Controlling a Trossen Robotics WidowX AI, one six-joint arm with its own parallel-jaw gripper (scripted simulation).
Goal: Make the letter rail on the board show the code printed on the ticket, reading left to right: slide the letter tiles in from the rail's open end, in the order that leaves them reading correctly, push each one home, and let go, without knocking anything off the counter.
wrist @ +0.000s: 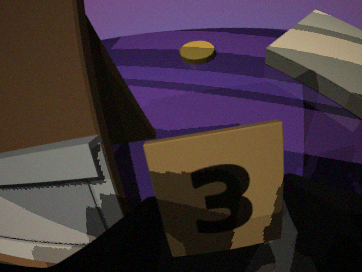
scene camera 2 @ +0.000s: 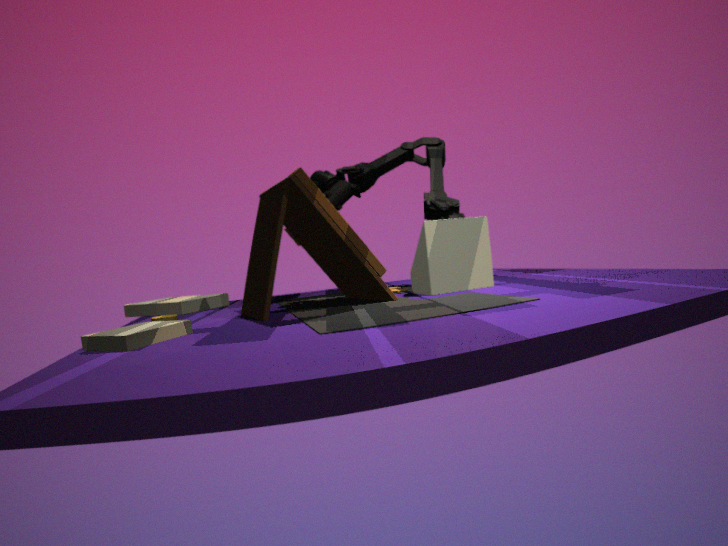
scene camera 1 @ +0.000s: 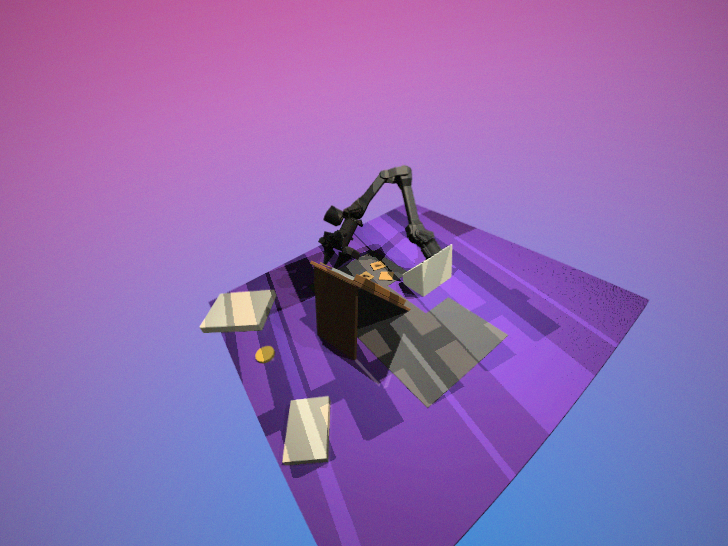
Labels:
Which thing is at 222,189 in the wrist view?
A letter tile.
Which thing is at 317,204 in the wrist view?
My gripper.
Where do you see a brown board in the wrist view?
71,103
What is my gripper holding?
A letter tile.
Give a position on a brown board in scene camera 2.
296,203

